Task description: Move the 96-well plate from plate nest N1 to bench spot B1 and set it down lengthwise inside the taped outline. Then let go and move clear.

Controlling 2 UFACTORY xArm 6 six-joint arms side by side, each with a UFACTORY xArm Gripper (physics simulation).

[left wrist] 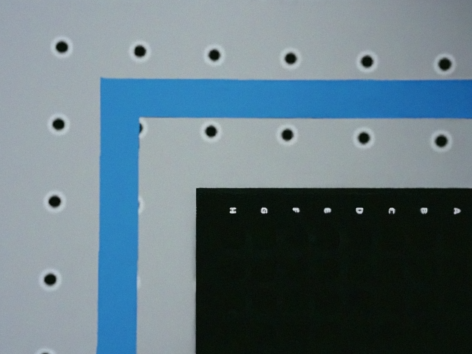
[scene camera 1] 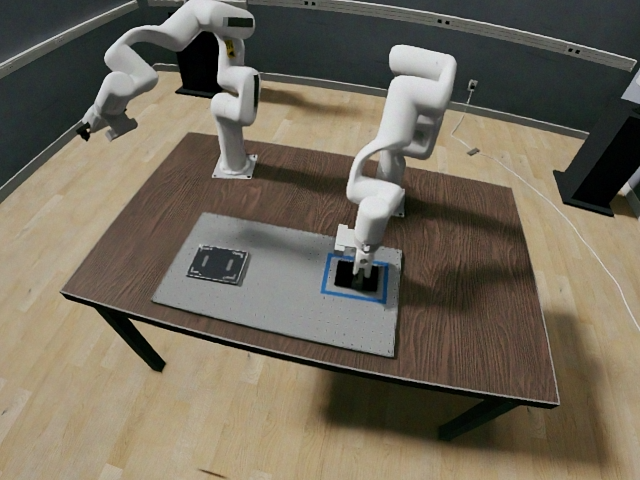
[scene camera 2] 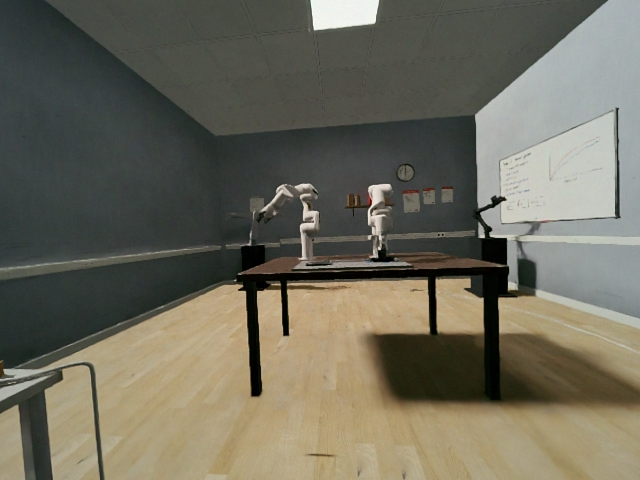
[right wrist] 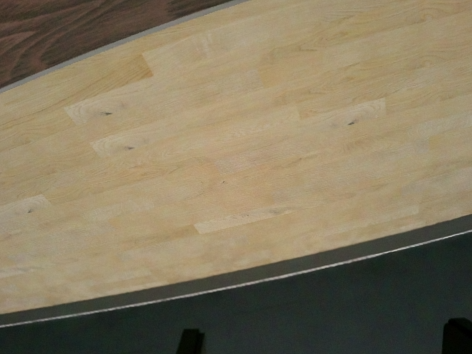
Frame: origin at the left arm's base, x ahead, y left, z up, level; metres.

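Where they show: left gripper, fingertip midpoint: (scene camera 1: 358, 275) (scene camera 2: 382, 259); right gripper, fingertip midpoint: (scene camera 1: 96, 130) (scene camera 2: 260, 221); right arm's base, link origin: (scene camera 1: 235, 166) (scene camera 2: 307, 258).
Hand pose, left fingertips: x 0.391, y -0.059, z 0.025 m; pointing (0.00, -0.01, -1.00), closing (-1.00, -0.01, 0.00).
Things, the pixels of their top centre, and the offset from my left fingertips. "spot": a spot on its surface instead. Level surfaces: height alone.
- black 96-well plate, top centre: (scene camera 1: 357, 273) dy -0.003, dx +0.000, dz +0.009 m
- blue taped outline, surface spot: (left wrist: 118, 225) spot: dy -0.054, dx +0.070, dz -0.011 m
- Plate nest N1, top centre: (scene camera 1: 217, 262) (scene camera 2: 318, 262) dy -0.427, dx +0.048, dz +0.005 m
- grey perforated board, surface height: dz -0.012 m
- brown wooden table, surface height: dz -0.024 m
The black 96-well plate (scene camera 1: 342, 274) (left wrist: 325, 280) is level inside the blue taped outline (scene camera 1: 354, 297) (left wrist: 118, 225), grey board showing between its edges and the tape at the corner seen in the left wrist view. Its long side runs along the outline's long side. It is at or barely above the board; contact cannot be told. My left gripper (scene camera 1: 361, 272) points down over the plate's middle, shut on it; its fingertips do not show in the left wrist view. My right gripper (scene camera 1: 83, 131) (right wrist: 322, 337) is open and empty, high beyond the table's left edge. Plate nest N1 (scene camera 1: 217, 265) is empty.
The grey perforated board (scene camera 1: 279, 294) (scene camera 2: 356, 266) lies on the brown wooden table (scene camera 1: 460, 330) and carries the nest and the outline. The right arm's base (scene camera 1: 235, 167) stands at the back left of the table, the left arm's base behind the outline.
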